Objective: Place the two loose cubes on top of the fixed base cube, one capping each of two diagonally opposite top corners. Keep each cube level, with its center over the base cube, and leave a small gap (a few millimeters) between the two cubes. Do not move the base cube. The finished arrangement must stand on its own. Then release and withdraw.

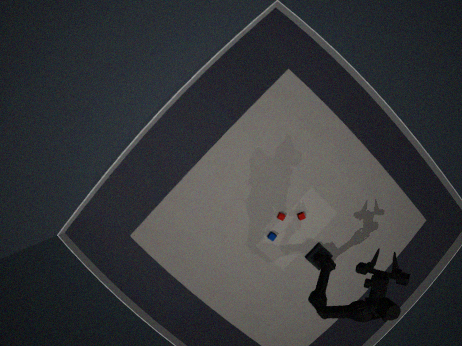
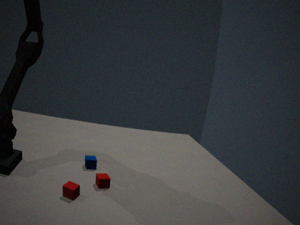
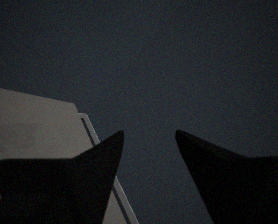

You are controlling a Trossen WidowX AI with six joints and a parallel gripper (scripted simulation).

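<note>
My gripper tip is now 55 cm above the blue cube, 32 cm to the right of it and 12 cm short of it.
</note>
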